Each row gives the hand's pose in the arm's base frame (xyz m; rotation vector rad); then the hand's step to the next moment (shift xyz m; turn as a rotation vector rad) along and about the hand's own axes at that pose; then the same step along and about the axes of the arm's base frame.
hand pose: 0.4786 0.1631 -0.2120 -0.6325 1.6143 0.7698
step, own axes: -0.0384 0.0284 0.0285 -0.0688 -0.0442 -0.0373
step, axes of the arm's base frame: 0.0030 0.0397 0.0389 0.0221 -0.0576 0.0654
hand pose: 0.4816 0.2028 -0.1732 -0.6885 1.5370 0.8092
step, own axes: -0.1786 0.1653 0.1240 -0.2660 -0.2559 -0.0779
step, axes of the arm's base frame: -0.0403 0.1931 0.1890 0.1924 -0.2181 0.2403
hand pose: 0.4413 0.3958 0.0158 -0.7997 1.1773 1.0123
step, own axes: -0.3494 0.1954 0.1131 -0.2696 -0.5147 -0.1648
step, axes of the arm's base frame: -0.1675 0.1004 0.3673 0.4031 -0.3908 0.2226
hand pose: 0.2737 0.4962 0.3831 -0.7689 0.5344 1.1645
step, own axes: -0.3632 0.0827 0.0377 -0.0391 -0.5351 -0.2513
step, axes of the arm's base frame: -0.1954 -0.1754 0.2669 0.4976 -0.3215 0.0051
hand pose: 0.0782 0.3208 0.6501 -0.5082 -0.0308 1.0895
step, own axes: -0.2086 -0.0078 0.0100 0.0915 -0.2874 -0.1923
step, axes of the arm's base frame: -0.0951 -0.1768 0.0582 0.3360 -0.0986 -0.0729
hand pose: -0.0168 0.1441 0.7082 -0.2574 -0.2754 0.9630
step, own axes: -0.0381 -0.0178 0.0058 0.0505 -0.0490 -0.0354
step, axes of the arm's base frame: -0.0089 -0.0409 0.0070 0.0771 0.0120 -0.0108
